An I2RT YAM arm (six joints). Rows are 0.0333 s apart.
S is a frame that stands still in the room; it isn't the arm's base.
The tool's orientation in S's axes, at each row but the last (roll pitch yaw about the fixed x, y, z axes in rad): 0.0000, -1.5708, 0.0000; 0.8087, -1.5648, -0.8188; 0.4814, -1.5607, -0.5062; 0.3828, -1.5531, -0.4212
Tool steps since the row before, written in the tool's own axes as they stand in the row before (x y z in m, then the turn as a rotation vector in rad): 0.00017, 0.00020, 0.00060, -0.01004, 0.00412, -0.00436; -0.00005, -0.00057, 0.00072, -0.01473, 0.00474, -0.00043; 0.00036, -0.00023, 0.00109, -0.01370, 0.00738, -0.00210; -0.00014, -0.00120, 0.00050, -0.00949, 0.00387, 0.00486
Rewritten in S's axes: -0.00060, 0.00020, 0.00017, 0.00436, 0.00412, -0.01004; -0.00073, -0.00056, -0.00005, 0.00042, 0.00480, -0.01471; -0.00109, -0.00020, 0.00037, 0.00216, 0.00739, -0.01368; -0.00055, -0.00118, -0.00014, -0.00486, 0.00412, -0.00938
